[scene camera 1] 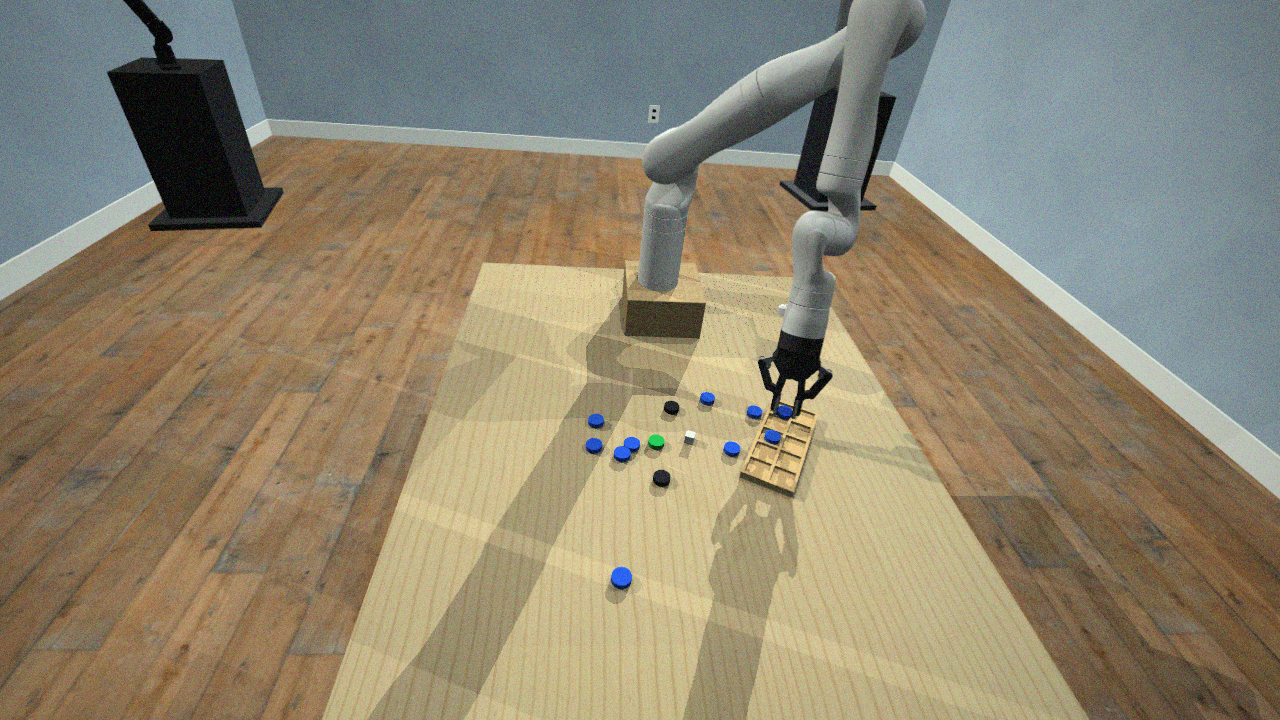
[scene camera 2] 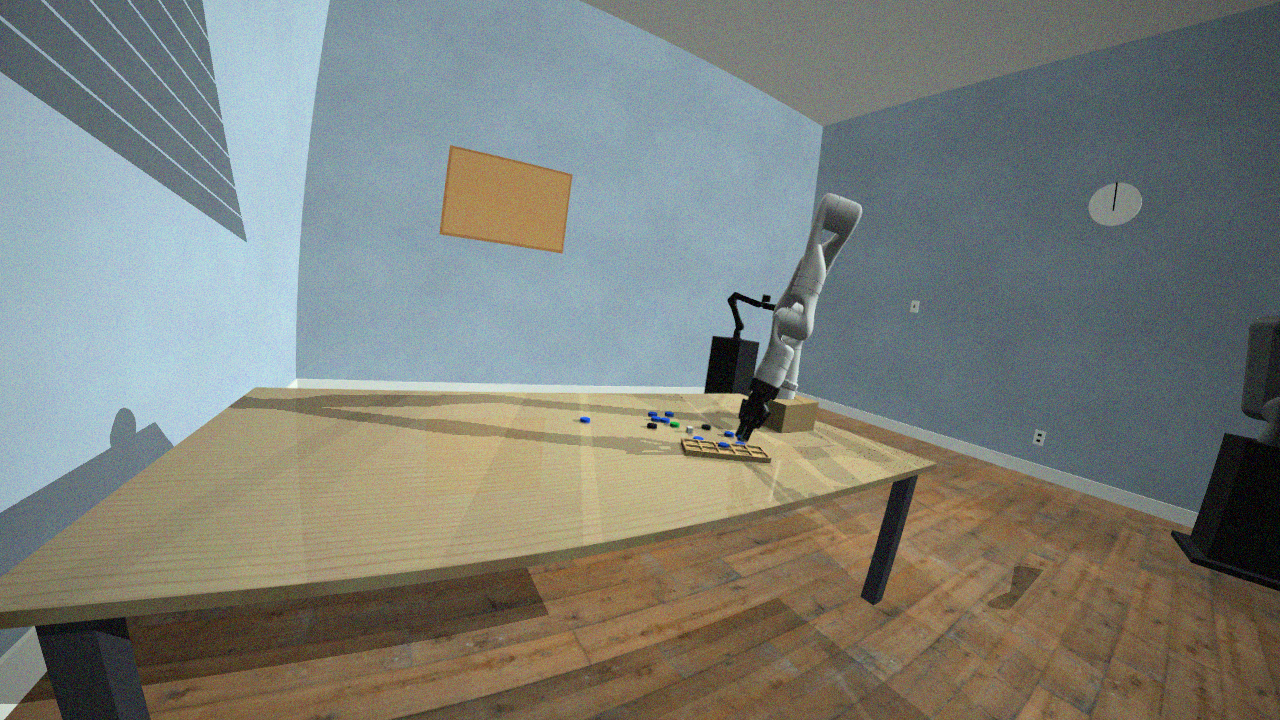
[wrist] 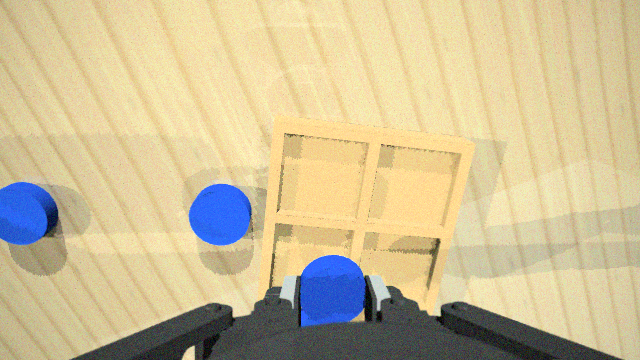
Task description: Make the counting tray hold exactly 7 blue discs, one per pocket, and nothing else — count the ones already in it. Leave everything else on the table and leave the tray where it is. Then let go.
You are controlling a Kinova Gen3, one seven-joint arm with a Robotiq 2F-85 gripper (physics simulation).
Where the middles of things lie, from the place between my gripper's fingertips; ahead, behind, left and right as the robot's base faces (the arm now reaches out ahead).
Right now my hand is 4 cm short of the wooden counting tray point(scene camera 1: 777, 467), 3 cm above it and 2 cm to the left of it.
